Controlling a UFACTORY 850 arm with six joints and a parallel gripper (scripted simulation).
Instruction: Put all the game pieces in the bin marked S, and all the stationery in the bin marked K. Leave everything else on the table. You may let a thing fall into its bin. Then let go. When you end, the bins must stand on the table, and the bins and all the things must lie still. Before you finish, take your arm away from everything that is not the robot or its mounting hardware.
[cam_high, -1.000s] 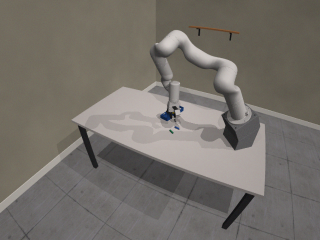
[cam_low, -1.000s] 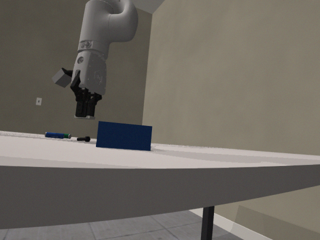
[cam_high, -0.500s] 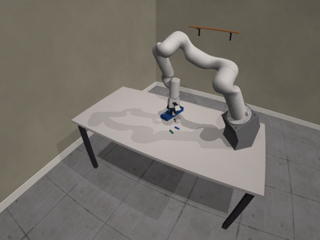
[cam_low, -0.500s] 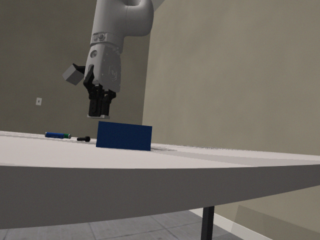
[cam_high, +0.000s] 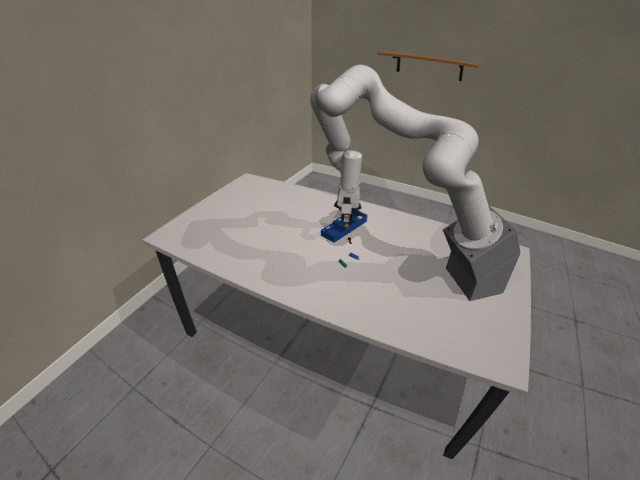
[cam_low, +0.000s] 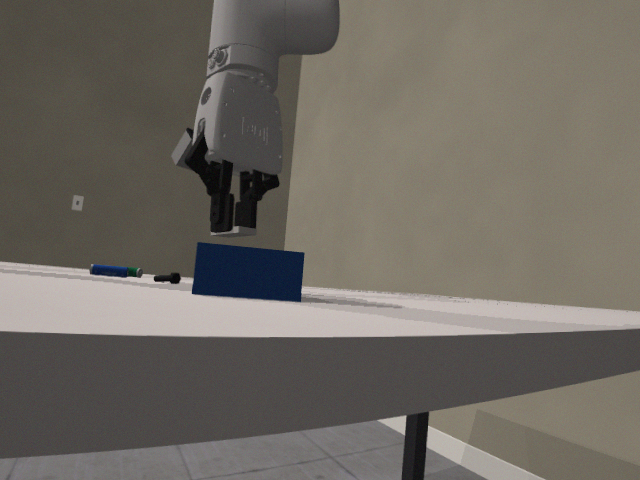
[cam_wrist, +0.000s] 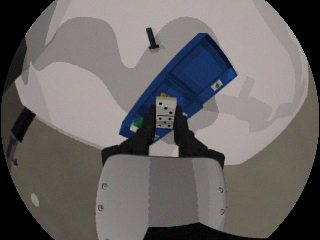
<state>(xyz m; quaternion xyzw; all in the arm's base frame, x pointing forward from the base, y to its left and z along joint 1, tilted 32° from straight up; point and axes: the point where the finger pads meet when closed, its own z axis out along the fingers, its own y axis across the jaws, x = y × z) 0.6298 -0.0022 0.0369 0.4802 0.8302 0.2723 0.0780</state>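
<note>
My gripper is now 1 cm short of the blue bin, 1 cm to the left of it and 6 cm above it. The rest, counted from my hand: white domino: 2 cm below; then black bolt: 7 cm behind, 6 cm to the left, 8 cm below; then yellow die: 1 cm ahead, 1 cm to the right, 7 cm below.
</note>
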